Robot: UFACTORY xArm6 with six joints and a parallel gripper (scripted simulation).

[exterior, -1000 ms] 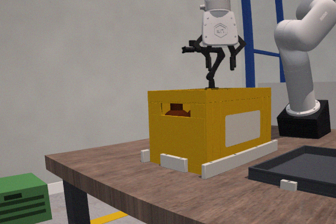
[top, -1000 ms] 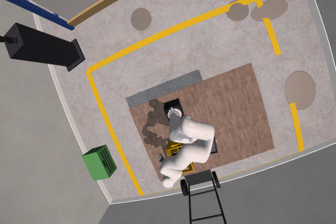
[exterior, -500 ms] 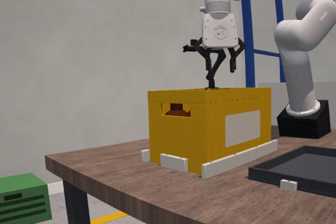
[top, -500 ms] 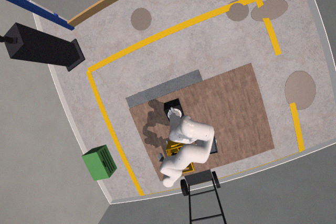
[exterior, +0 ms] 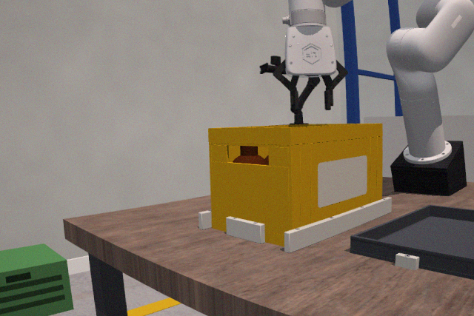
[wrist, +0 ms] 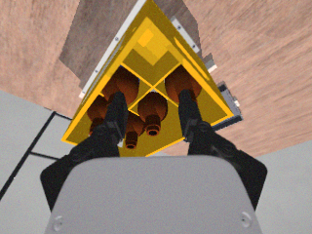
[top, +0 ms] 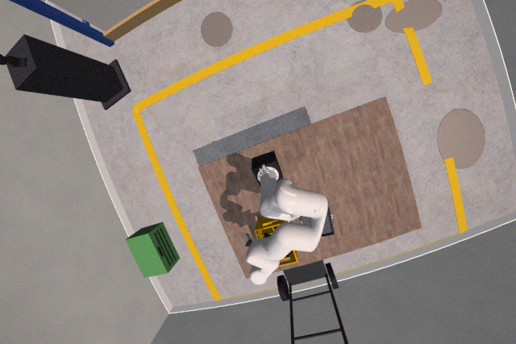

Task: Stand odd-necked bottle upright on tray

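The yellow crate lies 14 cm below my hand, 9 cm ahead of it and 3 cm to the left of it. Also, from my hand: dark tray: 30 cm to the left, 21 cm below, 12 cm ahead.
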